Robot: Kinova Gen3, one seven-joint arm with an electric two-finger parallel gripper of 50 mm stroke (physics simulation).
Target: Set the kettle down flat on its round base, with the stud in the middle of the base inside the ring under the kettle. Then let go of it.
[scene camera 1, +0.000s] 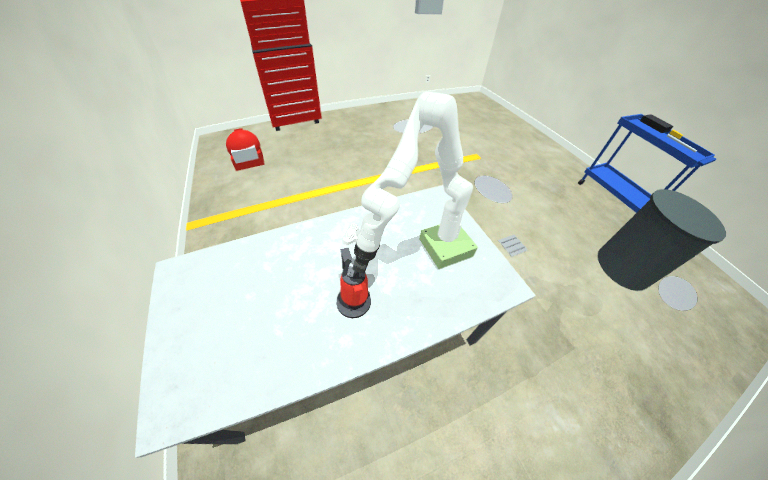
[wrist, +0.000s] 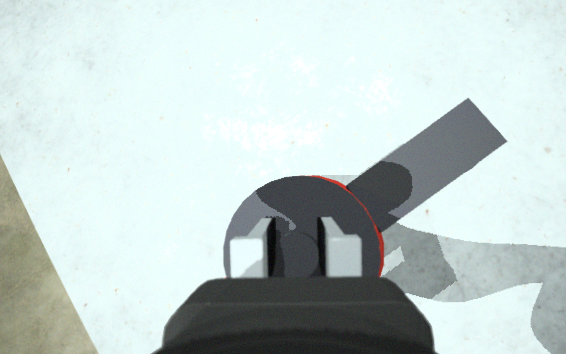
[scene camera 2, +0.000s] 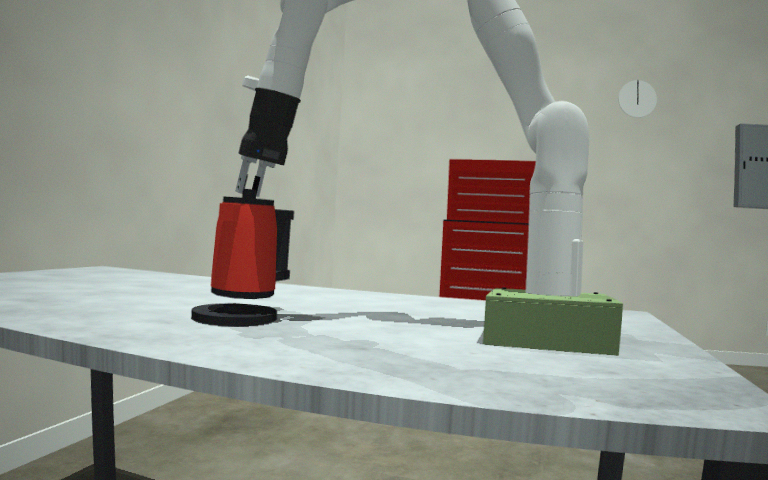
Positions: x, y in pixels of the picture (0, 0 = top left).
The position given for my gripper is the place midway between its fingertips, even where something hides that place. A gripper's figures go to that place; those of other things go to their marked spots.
My gripper (scene camera 2: 247, 194) is 95 cm from the lens. A red kettle (scene camera 2: 251, 249): 89 cm from the lens. A round base (scene camera 2: 223, 314) is 90 cm from the lens.
